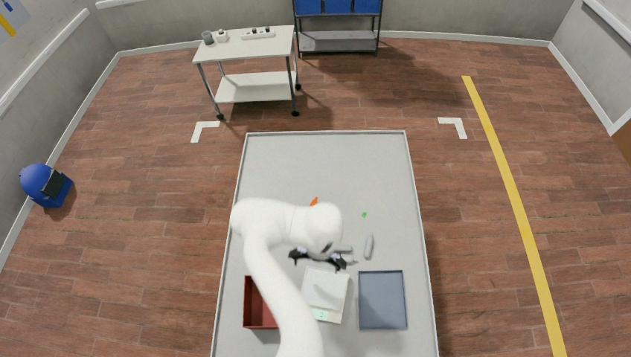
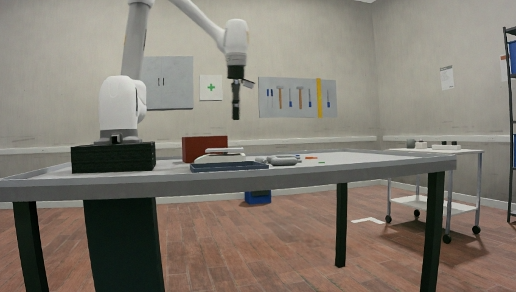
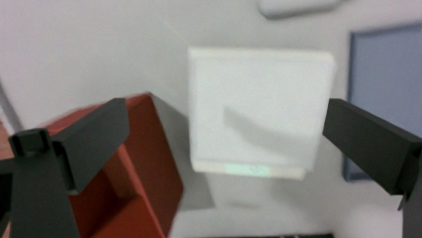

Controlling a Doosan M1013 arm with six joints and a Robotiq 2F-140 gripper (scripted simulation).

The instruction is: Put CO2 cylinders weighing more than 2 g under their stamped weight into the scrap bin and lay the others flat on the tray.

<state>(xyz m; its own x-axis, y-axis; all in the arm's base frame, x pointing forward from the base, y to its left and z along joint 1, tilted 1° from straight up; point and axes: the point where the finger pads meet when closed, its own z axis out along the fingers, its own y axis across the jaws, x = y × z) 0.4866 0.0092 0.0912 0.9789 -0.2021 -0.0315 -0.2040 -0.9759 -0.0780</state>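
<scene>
The scale platform is 14 cm below my hand, 5 cm behind it and 2 cm to the right of it. From my hand the other things lie so: grey CO2 cylinder: 19 cm below, 13 cm to the right, 8 cm ahead; then scale: 16 cm below, 6 cm behind, 2 cm to the right; then red scrap bin: 21 cm to the left, 17 cm below, 11 cm behind.
</scene>
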